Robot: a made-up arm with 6 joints.
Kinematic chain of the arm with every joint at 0, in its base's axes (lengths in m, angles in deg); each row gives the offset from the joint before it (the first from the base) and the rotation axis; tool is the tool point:
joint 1: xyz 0 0 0.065 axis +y
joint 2: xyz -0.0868 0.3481 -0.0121 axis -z
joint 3: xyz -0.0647 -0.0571 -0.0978 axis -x
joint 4: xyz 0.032 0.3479 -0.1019 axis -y
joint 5: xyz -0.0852 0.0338 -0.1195 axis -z
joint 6: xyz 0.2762 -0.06 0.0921 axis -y
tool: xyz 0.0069 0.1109 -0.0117
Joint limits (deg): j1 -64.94..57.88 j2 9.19..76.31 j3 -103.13..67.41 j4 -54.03..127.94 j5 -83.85..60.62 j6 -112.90..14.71
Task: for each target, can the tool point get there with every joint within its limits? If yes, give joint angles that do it. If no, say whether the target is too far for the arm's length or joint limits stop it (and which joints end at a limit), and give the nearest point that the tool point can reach.
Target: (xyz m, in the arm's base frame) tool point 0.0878 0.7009 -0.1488
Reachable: yes | joints 45.71 37.48 1.65 81.46 -19.79 -83.43
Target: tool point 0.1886 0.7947 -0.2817
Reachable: yes | joints -15.28 15.35 8.74 -26.79 -32.49 -53.30
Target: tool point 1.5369 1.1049 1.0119
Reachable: no: too far | nearest point 0.5629 0.5961 0.2833 | short by 1.318 m
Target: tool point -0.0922 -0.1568 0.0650
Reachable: no: joint limits stop it (at a limit: joint 1, joint 2, joint 3, joint 6) | nearest point -0.2155 0.1227 0.0657 | short by 0.306 m
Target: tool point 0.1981 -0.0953 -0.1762
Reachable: no: joint limits stop it (at a limit: joint 2, joint 3, joint 4, joint 6) | nearest point 0.2482 0.1496 -0.2372 | short by 0.257 m
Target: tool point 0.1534 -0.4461 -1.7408
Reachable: no: too far | nearest point 0.0674 0.3060 -0.7290 | short by 1.264 m
